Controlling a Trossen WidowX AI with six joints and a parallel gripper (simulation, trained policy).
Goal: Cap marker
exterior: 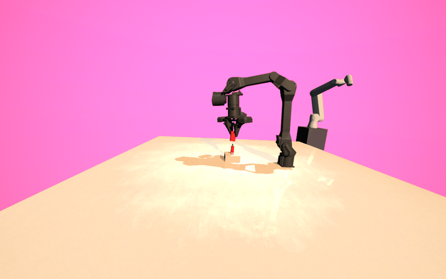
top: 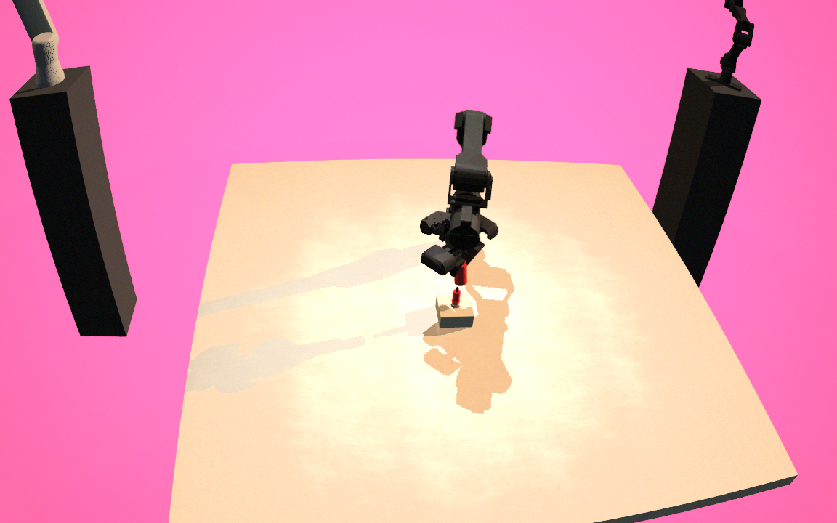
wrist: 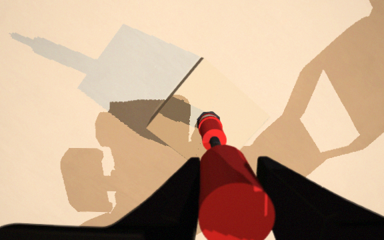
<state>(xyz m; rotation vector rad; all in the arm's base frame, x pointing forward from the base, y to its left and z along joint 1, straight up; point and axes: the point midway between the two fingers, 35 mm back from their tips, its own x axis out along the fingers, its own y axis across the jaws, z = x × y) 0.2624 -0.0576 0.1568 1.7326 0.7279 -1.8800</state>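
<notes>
The red marker lies 10 mm ahead of my gripper tip and 60 mm below it. The rest, counted from my gripper tip: red cap 10 mm ahead, 10 mm to the left; pale holder block 10 mm ahead, 110 mm below.
</notes>
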